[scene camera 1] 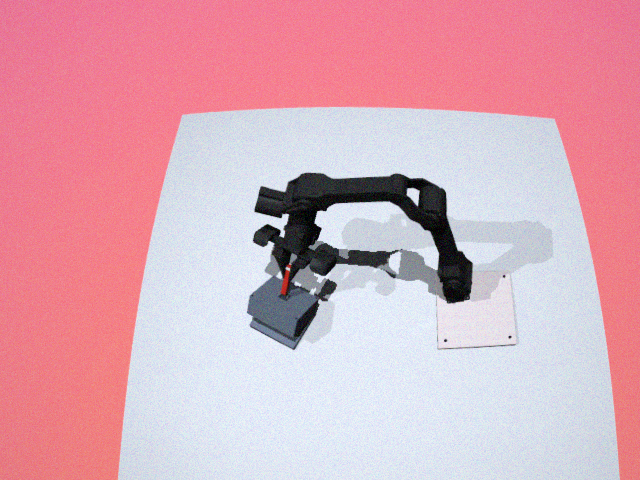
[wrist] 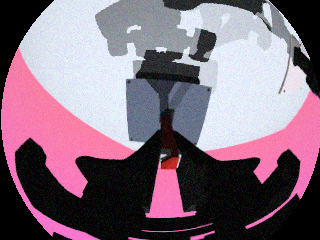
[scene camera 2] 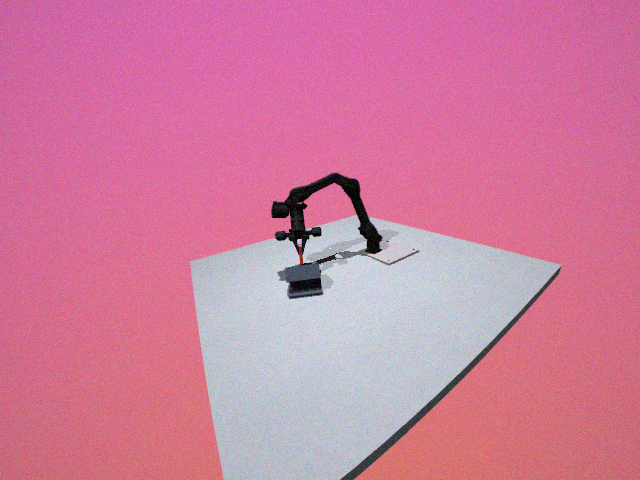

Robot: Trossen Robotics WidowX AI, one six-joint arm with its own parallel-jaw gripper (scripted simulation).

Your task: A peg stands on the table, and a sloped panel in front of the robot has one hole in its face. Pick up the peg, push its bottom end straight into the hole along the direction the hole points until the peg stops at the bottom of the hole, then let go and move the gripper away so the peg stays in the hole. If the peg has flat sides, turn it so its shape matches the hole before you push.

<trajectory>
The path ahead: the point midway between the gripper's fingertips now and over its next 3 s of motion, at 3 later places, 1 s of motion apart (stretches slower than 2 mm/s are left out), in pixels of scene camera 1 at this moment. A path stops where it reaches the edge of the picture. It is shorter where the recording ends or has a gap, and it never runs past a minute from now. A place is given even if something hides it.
My gripper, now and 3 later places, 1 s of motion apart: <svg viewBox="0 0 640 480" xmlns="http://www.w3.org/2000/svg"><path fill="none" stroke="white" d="M287 279L287 282L286 286L285 289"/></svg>
</trajectory>
